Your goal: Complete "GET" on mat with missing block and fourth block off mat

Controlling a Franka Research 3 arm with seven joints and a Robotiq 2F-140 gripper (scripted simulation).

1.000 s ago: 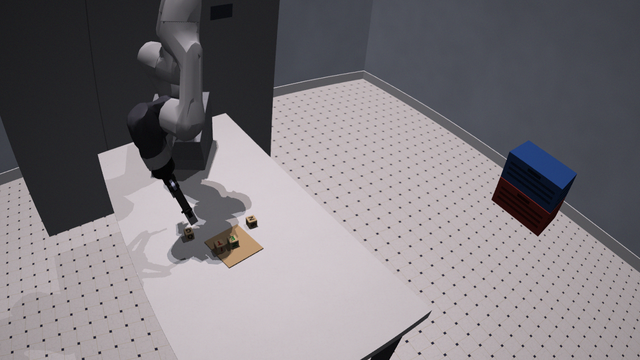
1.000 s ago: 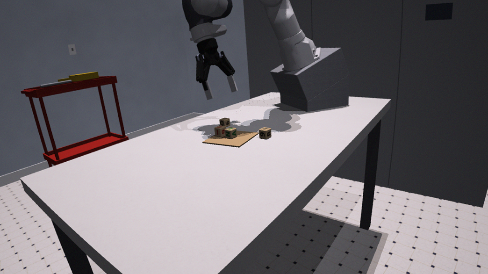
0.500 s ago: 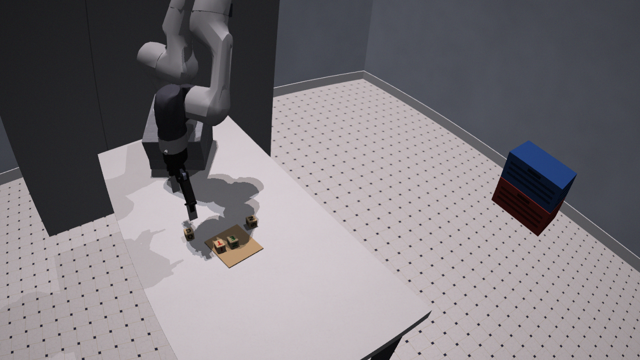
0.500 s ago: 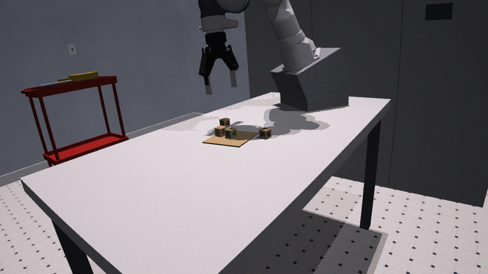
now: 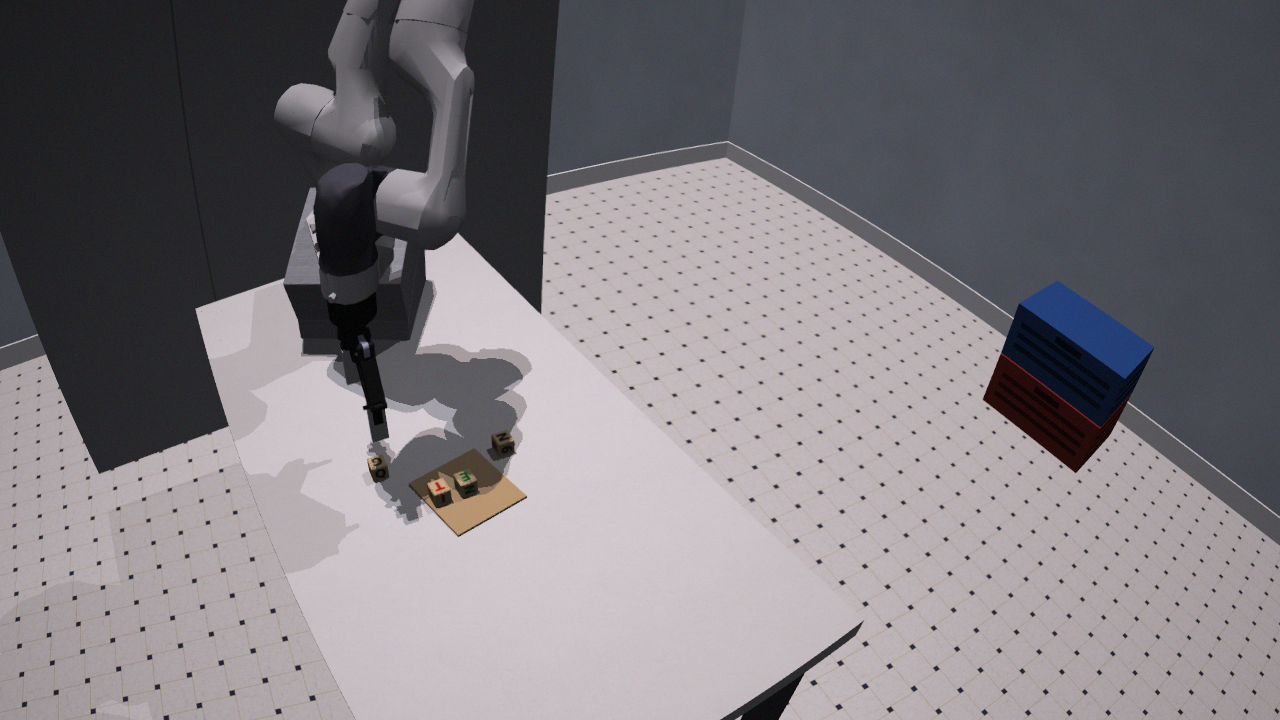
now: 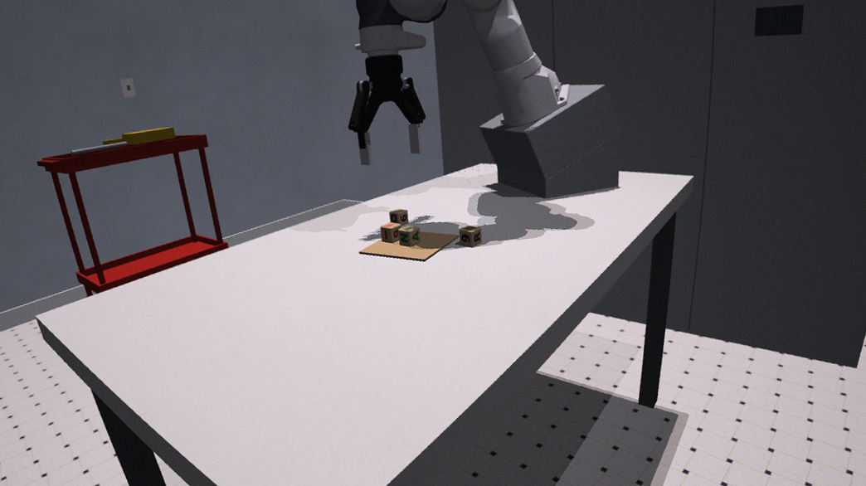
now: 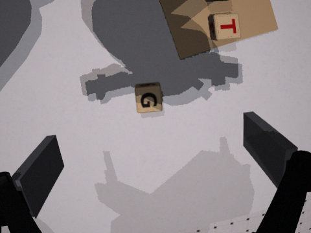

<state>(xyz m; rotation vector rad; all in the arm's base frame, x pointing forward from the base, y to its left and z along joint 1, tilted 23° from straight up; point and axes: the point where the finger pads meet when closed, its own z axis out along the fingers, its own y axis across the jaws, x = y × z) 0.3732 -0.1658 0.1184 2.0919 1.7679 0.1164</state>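
Now: hand 140 mm above the G block. Also, from my hand: mat (150 mm below, 120 mm ahead, 100 mm to the left); then E block (130 mm below, 120 mm ahead, 100 mm to the left); then T block (130 mm below, 110 mm ahead, 60 mm to the left).
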